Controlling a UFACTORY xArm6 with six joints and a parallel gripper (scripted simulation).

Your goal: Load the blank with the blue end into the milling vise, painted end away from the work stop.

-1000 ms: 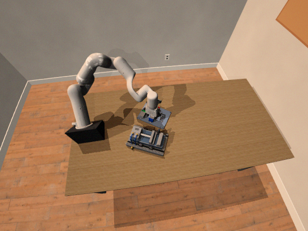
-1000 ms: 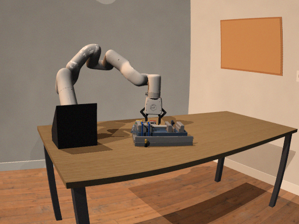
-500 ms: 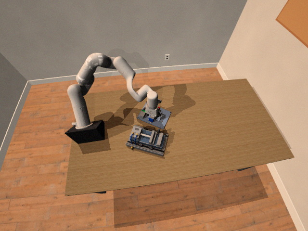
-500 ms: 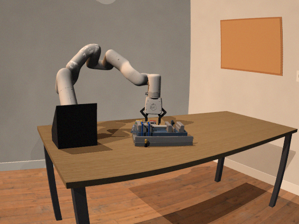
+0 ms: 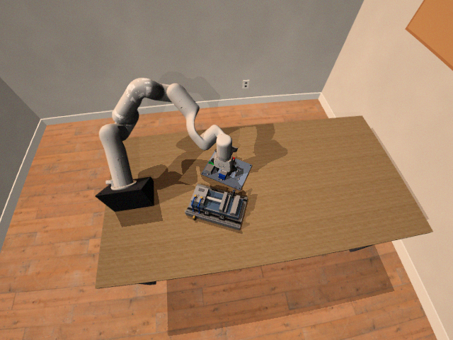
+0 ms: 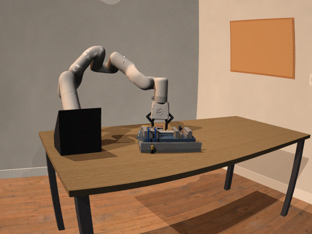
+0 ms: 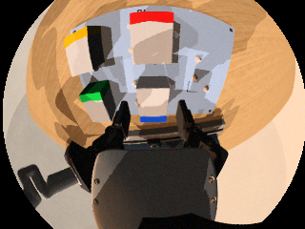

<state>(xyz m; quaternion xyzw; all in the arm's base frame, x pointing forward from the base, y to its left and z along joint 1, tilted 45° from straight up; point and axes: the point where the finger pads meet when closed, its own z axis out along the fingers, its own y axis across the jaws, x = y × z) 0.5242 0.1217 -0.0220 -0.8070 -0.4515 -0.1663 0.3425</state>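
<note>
The blue-ended blank lies 3 cm below my hand. From my hand the other things lie so: green-ended blank: 8 cm behind, 5 cm to the left, 3 cm below; then yellow-ended blank: 12 cm to the left, 3 cm below, 3 cm behind; then red-ended blank: 8 cm to the left, 5 cm ahead, 3 cm below.
</note>
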